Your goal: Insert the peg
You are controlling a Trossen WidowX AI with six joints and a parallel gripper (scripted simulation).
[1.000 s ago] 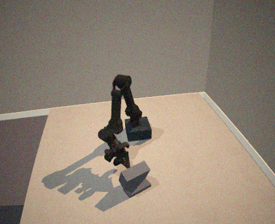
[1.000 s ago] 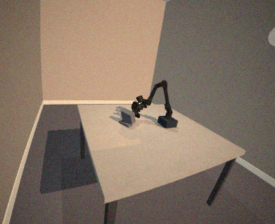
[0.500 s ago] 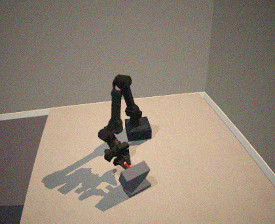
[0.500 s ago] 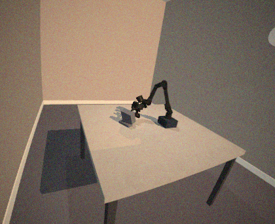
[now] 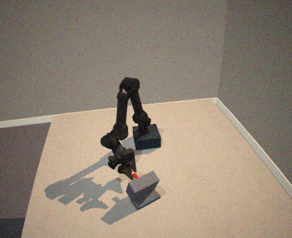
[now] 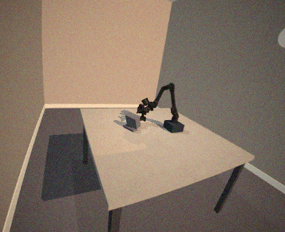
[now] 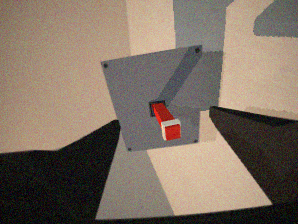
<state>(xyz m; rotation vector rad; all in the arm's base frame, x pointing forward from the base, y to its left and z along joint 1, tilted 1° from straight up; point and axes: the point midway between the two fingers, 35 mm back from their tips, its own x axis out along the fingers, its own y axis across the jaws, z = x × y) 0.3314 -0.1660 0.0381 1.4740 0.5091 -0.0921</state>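
Now: gripper tip right at the red square peg. From my gripper tip the other things lie so: grey sloped panel 6 cm ahead, 2 cm to the left, 2 cm below.
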